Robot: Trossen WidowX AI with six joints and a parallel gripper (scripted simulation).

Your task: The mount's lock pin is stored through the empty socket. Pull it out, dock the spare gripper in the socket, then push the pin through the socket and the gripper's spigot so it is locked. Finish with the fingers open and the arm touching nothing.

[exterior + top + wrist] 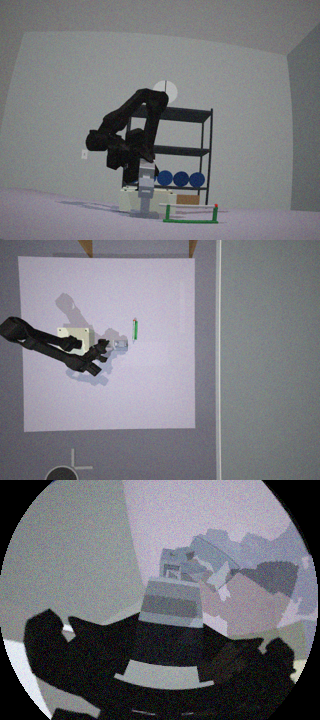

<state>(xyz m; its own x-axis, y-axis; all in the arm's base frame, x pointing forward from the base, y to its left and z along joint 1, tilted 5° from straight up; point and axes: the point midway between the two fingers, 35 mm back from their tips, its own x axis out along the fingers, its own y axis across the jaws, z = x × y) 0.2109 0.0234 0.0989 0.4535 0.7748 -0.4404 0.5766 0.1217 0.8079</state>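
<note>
Right now my gripper tip is 13 cm to the right of the green cradle, 13 cm short of it and 12 cm above it. From my gripper tip the other things lie so: black spare gripper: 1 cm to the right, 1 cm ahead; then socket: 9 cm below, 6 cm ahead.
</note>
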